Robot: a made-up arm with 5 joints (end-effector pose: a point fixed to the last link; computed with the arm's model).
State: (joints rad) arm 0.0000 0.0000 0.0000 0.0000 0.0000
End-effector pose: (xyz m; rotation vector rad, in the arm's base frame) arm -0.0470 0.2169 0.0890 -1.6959 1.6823 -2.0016
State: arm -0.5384 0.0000 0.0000 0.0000 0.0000
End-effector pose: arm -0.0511 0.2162 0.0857 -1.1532 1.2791 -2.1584
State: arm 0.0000 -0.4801 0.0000 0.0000 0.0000
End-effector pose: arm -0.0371 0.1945 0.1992 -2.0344 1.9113 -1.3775
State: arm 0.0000 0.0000 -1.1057 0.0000 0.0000
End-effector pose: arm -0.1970 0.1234 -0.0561 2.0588 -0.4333 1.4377
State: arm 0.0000 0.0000 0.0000 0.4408 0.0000
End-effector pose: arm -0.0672 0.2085 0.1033 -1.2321 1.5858 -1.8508
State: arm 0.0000 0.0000 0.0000 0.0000 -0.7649
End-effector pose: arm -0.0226 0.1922 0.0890 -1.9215 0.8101 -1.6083
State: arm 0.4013 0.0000 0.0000 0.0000 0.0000
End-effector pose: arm -0.0432 0.2169 0.0899 1.8083 -1.6887 1.5135
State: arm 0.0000 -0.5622 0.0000 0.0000 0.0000
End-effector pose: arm -0.0314 0.1874 0.2164 -2.0810 1.9399 -1.2621
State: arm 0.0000 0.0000 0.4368 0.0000 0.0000
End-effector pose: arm -0.0246 0.2053 0.1799 -1.1675 1.8790 -1.8224
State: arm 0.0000 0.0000 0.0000 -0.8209 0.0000
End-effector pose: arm -0.0280 0.2163 0.0453 1.7243 -1.0907 1.3590
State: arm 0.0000 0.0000 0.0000 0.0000 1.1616
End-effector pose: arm -0.0376 0.2672 0.0890 0.4129 -1.9497 1.4140
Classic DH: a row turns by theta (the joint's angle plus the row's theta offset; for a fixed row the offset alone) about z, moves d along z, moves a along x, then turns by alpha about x. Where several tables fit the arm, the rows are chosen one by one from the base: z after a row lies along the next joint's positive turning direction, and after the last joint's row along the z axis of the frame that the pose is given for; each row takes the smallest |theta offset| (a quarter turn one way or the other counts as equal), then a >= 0, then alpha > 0; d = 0 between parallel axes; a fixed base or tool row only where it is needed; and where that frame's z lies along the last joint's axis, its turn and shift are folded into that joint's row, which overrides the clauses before.
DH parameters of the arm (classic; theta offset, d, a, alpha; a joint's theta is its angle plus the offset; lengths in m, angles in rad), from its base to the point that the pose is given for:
base (fixed): -0.0974 0.1515 -0.0636 -1.8986
joint 1: 1.0243 -0.0753 0.1204 -2.4016
joint 2: -0.8732 0.0081 -0.0108 -1.4692
joint 3: -1.221 0.0277 -0.1068 0.5418
joint 4: -0.4185 -0.3137 -0.0897 -1.8096
joint 5: -0.2516 -0.0367 0.0427 1.3952
tool (fixed): -0.7699 -0.019 0 0

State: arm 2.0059 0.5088 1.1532 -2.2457 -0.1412
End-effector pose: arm -0.0203 0.1630 0.0529 1.2241 -0.3763 -1.0052
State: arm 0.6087 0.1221 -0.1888 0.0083 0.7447
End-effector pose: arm -0.0854 0.2523 0.0357 1.0447 -1.4024 1.2440
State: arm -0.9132 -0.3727 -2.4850 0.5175 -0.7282
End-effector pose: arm -0.1969 -0.1418 -0.0012 2.4198 0.8422 0.6940
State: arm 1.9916 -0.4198 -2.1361 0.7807 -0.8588
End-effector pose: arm -0.0020 0.0296 0.3667 -1.2835 0.9160 2.0789
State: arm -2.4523 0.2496 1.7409 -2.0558 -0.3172
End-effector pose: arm -0.1489 0.0204 0.0086 -0.2421 -0.0911 -1.8034
